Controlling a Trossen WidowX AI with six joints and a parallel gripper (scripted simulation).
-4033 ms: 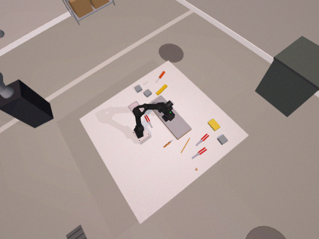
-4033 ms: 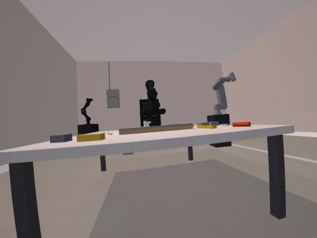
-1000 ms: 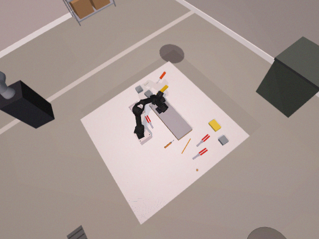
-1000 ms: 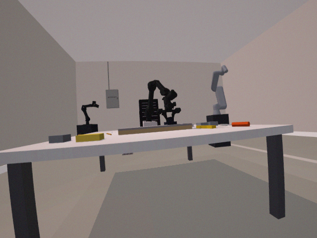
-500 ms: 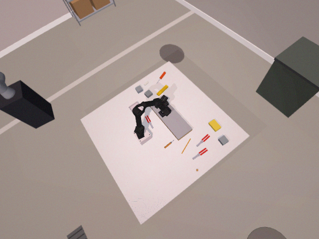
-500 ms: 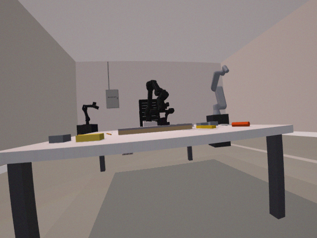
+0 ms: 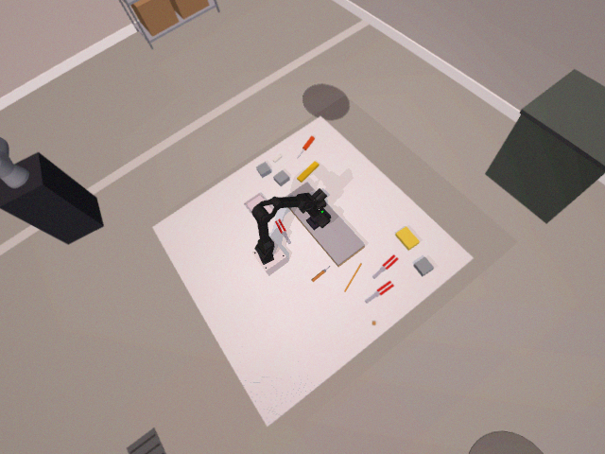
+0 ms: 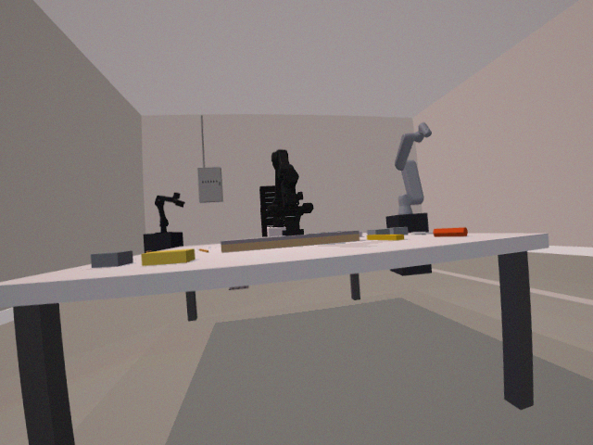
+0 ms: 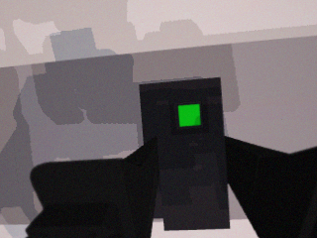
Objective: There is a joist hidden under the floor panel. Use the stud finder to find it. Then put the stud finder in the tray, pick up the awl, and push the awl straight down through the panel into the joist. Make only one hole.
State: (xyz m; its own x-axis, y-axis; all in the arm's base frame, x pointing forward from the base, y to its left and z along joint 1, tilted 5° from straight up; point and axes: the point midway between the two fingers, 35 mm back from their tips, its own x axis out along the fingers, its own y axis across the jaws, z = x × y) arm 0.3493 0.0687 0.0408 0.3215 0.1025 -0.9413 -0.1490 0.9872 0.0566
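Right now my gripper tip is 27 cm past the pink tray, 26 cm to the right of it and 5 cm above it. The rest, counted from my gripper tip: stud finder: 2 cm above, 1 cm ahead; then awl: 27 cm to the right, 13 cm behind, 6 cm below; then square light: 3 cm above, 2 cm ahead.
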